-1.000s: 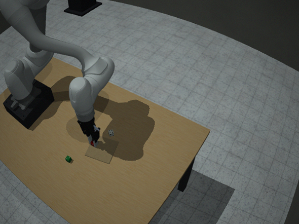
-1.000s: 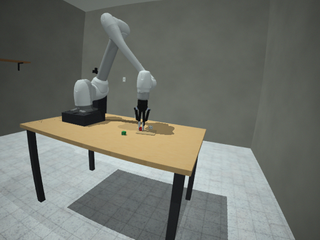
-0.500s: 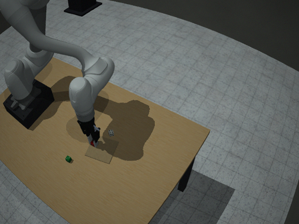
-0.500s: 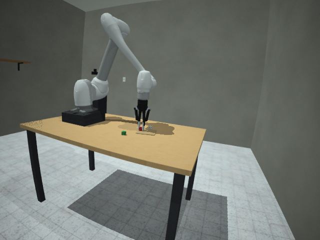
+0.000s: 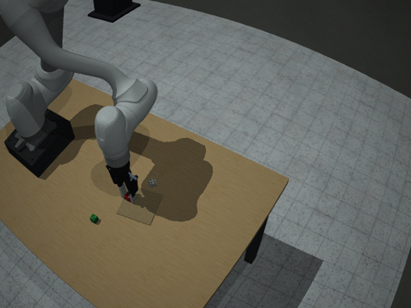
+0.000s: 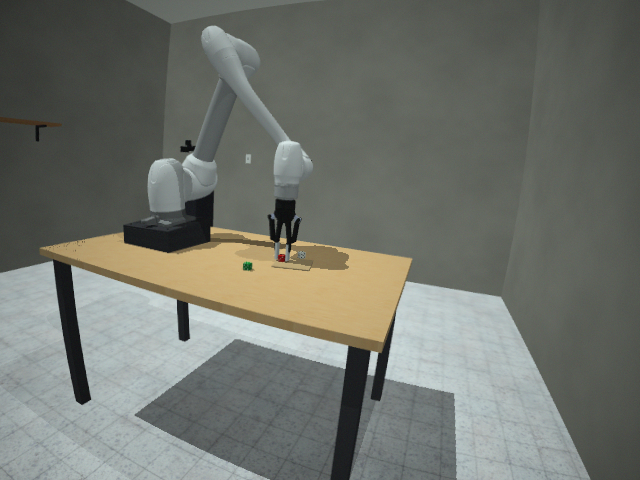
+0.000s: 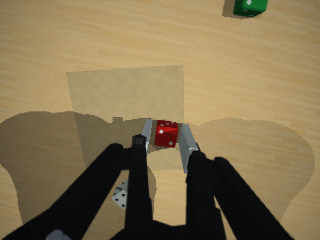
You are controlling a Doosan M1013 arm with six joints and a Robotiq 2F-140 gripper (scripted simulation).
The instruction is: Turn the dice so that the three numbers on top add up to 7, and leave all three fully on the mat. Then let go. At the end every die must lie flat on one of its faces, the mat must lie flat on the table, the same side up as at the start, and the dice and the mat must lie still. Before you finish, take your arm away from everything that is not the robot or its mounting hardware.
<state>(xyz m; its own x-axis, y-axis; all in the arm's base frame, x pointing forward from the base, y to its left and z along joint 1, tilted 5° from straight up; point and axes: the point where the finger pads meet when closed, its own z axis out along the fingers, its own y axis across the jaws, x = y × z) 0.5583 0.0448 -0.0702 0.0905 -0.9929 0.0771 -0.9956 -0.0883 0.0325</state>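
My hand is 30 mm above the red die. Round my hand: white die 30 mm ahead, 110 mm to the left, 30 mm below; tan mat 50 mm ahead, 40 mm below; green die 50 mm behind, 160 mm to the right, 30 mm below.
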